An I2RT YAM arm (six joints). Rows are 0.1 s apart.
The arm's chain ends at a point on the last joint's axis. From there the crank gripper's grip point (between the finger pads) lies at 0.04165 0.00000 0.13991 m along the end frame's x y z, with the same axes.
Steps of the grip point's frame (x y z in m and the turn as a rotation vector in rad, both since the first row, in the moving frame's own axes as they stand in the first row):
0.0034, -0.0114, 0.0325, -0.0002, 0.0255, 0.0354
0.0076, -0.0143, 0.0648, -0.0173, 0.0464, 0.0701
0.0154, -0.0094, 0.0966, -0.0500, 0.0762, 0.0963
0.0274, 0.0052, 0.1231, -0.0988, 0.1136, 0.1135
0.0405, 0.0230, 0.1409, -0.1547, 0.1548, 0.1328
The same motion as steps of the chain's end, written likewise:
-0.0001, -0.0130, 0.0336, -0.0002, 0.0255, 0.0354
0.0013, -0.0198, 0.0669, -0.0173, 0.0464, 0.0701
0.0054, -0.0208, 0.1004, -0.0500, 0.0762, 0.0963
0.0129, -0.0139, 0.1296, -0.0988, 0.1136, 0.1135
0.0214, -0.0048, 0.1510, -0.1547, 0.1548, 0.1328

